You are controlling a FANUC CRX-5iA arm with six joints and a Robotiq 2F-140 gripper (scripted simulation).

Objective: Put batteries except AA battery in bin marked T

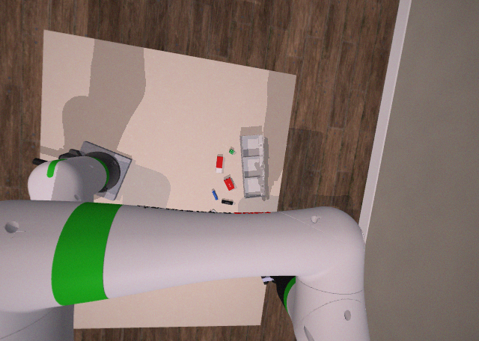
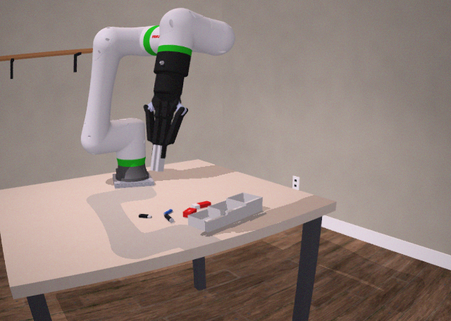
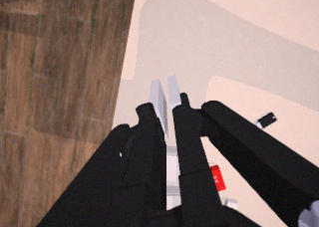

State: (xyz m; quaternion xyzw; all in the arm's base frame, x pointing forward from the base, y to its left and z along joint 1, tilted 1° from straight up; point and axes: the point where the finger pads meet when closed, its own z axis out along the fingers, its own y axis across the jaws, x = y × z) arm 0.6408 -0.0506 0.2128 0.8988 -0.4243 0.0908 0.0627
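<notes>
The grey bin is 24 cm to the left of my hand, 21 cm below it and 10 cm behind it. From my hand the other things lie so: red block battery 22 cm below, 17 cm behind, 15 cm to the left; blue cylindrical battery 23 cm below, 21 cm behind, 8 cm to the left; green die 27 cm to the left, 22 cm below, 20 cm behind.
</notes>
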